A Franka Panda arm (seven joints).
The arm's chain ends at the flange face. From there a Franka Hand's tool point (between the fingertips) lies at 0.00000 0.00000 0.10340 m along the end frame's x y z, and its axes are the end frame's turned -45 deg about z.
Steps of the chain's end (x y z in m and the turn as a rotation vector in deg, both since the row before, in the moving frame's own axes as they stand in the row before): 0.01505 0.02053 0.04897 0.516 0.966 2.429; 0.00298 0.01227 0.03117 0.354 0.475 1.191; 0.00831 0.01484 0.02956 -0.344 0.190 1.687; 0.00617 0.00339 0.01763 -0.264 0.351 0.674; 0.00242 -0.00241 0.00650 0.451 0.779 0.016; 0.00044 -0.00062 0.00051 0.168 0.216 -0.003; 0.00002 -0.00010 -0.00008 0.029 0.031 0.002
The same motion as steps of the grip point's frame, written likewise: -0.00200 0.02577 0.04895 -0.318 1.048 2.429; -0.00551 0.01095 0.03116 -0.086 0.586 1.191; -0.00482 0.01705 0.02956 -0.378 -0.109 1.687; 0.00207 0.00755 0.01763 -0.435 0.062 0.674; 0.00498 0.00043 0.00649 -0.232 0.870 0.016; 0.00124 -0.00007 0.00051 -0.034 0.272 -0.003; 0.00016 -0.00005 -0.00008 -0.001 0.042 0.002
